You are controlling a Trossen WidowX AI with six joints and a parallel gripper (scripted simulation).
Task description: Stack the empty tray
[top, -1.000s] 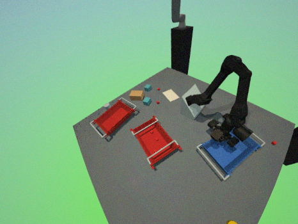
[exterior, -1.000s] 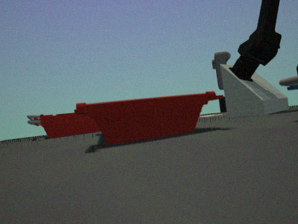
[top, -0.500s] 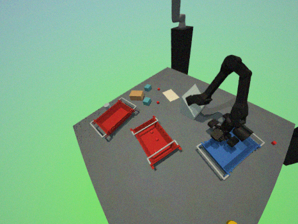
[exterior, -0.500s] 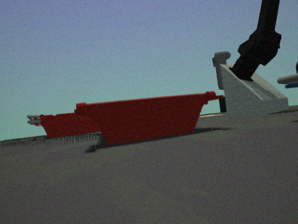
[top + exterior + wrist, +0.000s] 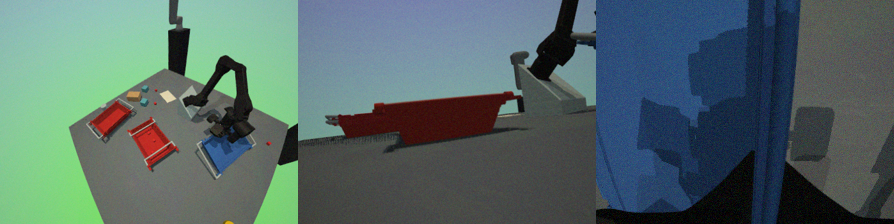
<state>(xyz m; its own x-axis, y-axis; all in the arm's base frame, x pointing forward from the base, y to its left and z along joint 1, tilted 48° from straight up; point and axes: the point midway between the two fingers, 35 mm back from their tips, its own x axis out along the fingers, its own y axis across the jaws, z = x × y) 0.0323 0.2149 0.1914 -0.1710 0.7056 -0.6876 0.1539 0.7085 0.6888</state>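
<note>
The blue tray is 80 mm to the left of my gripper tip and 10 mm ahead of it. Also, from my gripper tip: grey cylinder (800 mm to the right, 470 mm ahead, 40 mm below); then cream sheet (530 mm to the right, 80 mm behind, 70 mm below); then orange box (740 mm to the right, 180 mm ahead, 50 mm below).
</note>
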